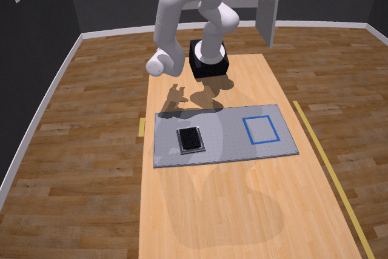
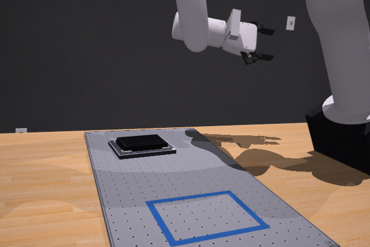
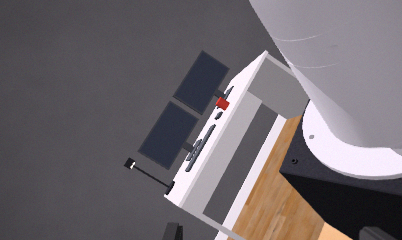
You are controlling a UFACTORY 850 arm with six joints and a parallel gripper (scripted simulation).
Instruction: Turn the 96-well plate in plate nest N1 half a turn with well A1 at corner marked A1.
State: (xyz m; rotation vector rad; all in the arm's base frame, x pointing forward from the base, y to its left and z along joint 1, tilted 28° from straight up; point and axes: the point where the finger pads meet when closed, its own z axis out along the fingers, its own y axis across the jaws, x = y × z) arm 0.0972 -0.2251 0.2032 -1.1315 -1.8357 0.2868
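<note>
Now: the black 96-well plate 41 cm ahead of my hand, 29 cm below it and 8 cm to the left of it. From my hand the other things lie so: plate nest N1: 41 cm ahead, 31 cm below, 8 cm to the left.
</note>
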